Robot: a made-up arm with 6 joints.
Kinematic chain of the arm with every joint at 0, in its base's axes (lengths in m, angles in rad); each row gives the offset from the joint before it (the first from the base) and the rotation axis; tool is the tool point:
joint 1: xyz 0 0 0.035 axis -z
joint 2: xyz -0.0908 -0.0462 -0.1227 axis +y
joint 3: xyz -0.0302 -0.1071 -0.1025 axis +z
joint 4: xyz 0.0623 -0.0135 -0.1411 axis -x
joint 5: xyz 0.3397 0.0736 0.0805 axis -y
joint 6: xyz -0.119 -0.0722 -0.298 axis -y
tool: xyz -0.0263 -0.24 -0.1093
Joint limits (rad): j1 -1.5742..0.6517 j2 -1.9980..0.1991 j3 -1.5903..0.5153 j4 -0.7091..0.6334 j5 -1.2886..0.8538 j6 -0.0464..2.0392
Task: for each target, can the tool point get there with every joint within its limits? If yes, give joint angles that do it. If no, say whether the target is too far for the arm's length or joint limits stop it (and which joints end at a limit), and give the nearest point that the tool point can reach.
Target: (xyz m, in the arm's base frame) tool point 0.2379 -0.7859 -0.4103
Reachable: yes | joints 0.0875 -0.6344 -1.0094 -0.2772 0.6657 1.4491
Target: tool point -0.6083 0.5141 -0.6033
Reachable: no: joint limits stop it (at a limit: joint 1, joint 2, joint 3, joint 6) | nearest point -0.5146 0.1040 -0.4508 | short by 0.447 m
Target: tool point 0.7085 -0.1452 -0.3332
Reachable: yes | joints -0.2685 -0.4631 -0.0755 -0.4534 0.6188 1.2660
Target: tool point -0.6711 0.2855 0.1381
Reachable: no: joint limits stop it (at a limit: joint 1, joint 2, joint 5, joint 6) | nearest point -0.4030 0.1013 -0.1442 | short by 0.431 m
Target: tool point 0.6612 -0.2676 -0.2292
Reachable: yes | joints -0.4017 -1.4000 -1.2812 -0.4292 -0.0722 1.0120
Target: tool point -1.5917 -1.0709 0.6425
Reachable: no: too far | nearest point -0.4727 -0.6437 0.3159 | short by 1.242 m
